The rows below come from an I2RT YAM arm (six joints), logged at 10 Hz.
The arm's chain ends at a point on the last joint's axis. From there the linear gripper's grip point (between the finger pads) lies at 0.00 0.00 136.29 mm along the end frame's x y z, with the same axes.
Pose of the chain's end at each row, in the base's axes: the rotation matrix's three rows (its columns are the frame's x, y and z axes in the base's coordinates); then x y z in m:
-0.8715, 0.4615, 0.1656; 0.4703, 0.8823, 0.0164; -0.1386, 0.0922, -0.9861; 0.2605, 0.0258, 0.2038
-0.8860, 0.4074, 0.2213; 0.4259, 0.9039, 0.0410; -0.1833, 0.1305, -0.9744; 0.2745, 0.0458, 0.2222
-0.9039, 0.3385, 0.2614; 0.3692, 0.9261, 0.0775; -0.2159, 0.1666, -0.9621; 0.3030, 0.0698, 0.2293
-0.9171, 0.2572, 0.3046; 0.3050, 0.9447, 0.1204; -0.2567, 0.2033, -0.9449; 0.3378, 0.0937, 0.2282
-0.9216, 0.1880, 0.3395; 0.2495, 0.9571, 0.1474; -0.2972, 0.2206, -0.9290; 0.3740, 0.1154, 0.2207
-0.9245, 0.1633, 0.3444; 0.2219, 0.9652, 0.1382; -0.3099, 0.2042, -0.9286; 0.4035, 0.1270, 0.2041
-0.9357, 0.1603, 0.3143; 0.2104, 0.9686, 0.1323; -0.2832, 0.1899, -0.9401; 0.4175, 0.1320, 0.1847
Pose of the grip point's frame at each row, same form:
-0.8715, 0.4615, 0.1656; 0.4703, 0.8823, 0.0164; -0.1386, 0.0922, -0.9861; 0.2831, 0.0280, 0.0694
-0.8860, 0.4074, 0.2213; 0.4259, 0.9039, 0.0410; -0.1833, 0.1305, -0.9744; 0.3047, 0.0514, 0.0894
-0.9039, 0.3385, 0.2614; 0.3692, 0.9261, 0.0775; -0.2159, 0.1666, -0.9621; 0.3386, 0.0804, 0.0982
-0.9171, 0.2572, 0.3046; 0.3050, 0.9447, 0.1204; -0.2567, 0.2033, -0.9449; 0.3793, 0.1101, 0.0994
-0.9216, 0.1880, 0.3395; 0.2495, 0.9571, 0.1474; -0.2972, 0.2206, -0.9290; 0.4203, 0.1355, 0.0941
-0.9245, 0.1633, 0.3444; 0.2219, 0.9652, 0.1382; -0.3099, 0.2042, -0.9286; 0.4504, 0.1458, 0.0775
-0.9357, 0.1603, 0.3143; 0.2104, 0.9686, 0.1323; -0.2832, 0.1899, -0.9401; 0.4603, 0.1500, 0.0566

